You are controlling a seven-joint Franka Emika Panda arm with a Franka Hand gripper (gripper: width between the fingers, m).
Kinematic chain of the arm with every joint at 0, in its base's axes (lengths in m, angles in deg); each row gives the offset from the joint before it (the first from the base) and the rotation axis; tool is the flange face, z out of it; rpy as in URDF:
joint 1: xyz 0 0 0.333 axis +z
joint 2: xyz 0 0 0 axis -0.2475 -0.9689 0
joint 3: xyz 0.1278 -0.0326 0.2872 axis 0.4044 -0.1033 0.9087
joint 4: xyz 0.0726 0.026 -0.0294 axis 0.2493 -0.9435 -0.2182
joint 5: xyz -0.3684 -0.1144 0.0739 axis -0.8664 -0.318 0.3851
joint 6: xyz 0 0 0 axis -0.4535 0.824 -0.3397
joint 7: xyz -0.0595 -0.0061 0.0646 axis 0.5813 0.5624 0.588
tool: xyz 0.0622 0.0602 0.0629 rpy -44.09 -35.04 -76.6
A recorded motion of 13 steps. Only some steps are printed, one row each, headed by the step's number.
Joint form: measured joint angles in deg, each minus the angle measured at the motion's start. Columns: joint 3, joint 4, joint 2, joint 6, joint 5, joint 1, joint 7.
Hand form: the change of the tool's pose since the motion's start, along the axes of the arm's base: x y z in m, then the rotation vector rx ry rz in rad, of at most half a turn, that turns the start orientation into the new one. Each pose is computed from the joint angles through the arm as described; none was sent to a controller.
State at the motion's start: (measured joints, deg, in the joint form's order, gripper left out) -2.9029 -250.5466 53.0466 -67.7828 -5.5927 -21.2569 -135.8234
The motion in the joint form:
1: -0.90 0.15 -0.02 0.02 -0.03 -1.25 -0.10
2: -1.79 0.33 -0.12 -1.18 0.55 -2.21 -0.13
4: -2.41 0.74 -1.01 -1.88 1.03 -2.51 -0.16
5: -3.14 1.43 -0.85 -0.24 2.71 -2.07 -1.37
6: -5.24 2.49 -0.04 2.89 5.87 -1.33 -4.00
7: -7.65 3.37 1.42 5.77 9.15 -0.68 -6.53
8: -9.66 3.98 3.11 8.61 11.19 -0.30 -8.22
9: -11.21 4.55 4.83 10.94 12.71 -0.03 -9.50
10: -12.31 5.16 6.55 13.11 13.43 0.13 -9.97
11: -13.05 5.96 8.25 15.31 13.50 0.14 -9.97
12: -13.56 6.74 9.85 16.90 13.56 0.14 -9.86
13: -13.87 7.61 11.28 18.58 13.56 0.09 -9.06
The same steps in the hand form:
1: -0.0011 -0.0117 0.0020 0.0056 -0.0065 -0.0329
2: -0.0001 -0.0231 0.0055 0.0068 -0.0329 -0.0723
4: 0.0022 -0.0287 0.0052 0.0168 -0.0427 -0.0932
5: 0.0042 -0.0272 0.0096 0.0517 -0.0492 -0.0899
6: 0.0055 -0.0281 0.0203 0.1196 -0.0728 -0.0877
7: 0.0057 -0.0309 0.0347 0.1845 -0.1141 -0.0912
8: 0.0038 -0.0331 0.0484 0.2330 -0.1461 -0.0901
9: 0.0021 -0.0342 0.0622 0.2678 -0.1788 -0.0844
10: 0.0004 -0.0340 0.0759 0.2893 -0.2025 -0.0777
11: -0.0010 -0.0328 0.0904 0.3003 -0.2190 -0.0674
12: -0.0021 -0.0314 0.1045 0.3034 -0.2386 -0.0586
13: -0.0031 -0.0291 0.1180 0.3074 -0.2502 -0.0578

